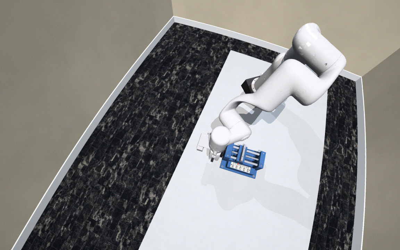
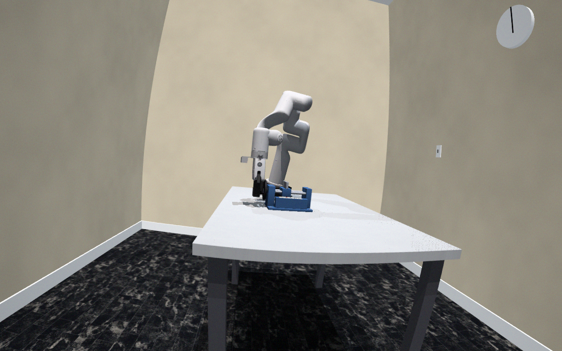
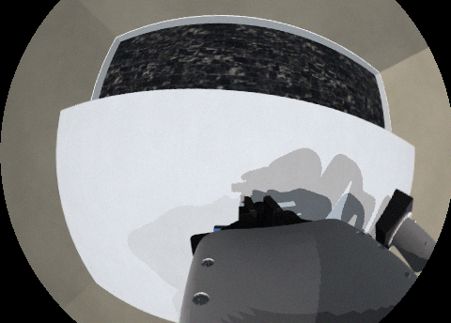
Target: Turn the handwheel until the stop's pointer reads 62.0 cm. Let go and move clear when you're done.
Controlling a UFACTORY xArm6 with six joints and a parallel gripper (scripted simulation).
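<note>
Right now the stop is 10 mm behind my hand, 140 mm to the left of it and 20 mm above it. Also, from my hand: handwheel: 10 mm behind, 20 mm to the left.
</note>
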